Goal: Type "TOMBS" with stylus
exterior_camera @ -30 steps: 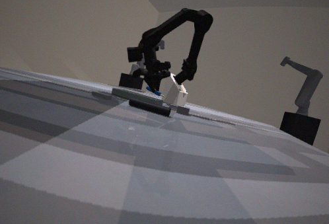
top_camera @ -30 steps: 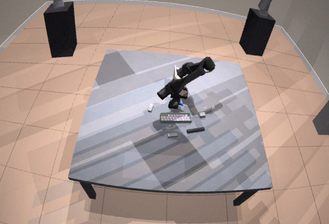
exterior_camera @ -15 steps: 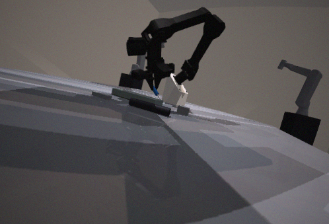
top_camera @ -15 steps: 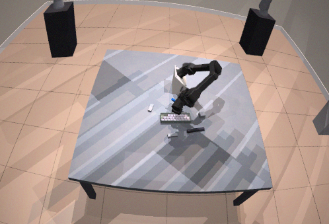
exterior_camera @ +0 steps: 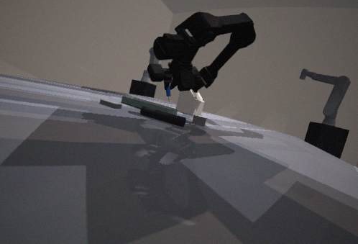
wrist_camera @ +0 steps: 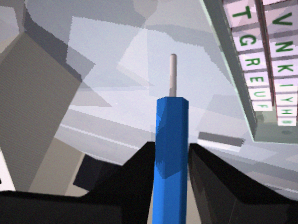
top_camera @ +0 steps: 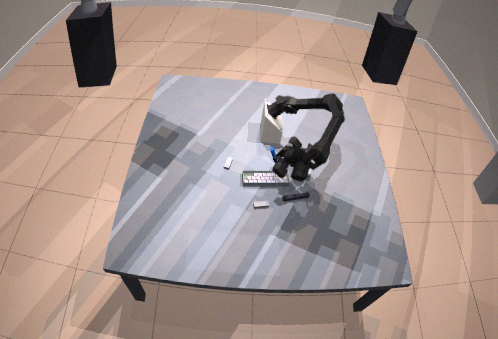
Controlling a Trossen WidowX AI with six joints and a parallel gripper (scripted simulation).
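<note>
Now: gripper tip 16 cm to the right of the small grey cube, 8 cm above it and 3 cm short of it. Also, from my gripper tip: dark bar 16 cm ahead, 8 cm to the left, 8 cm below; blue stylus 1 cm to the left, 1 cm below.
</note>
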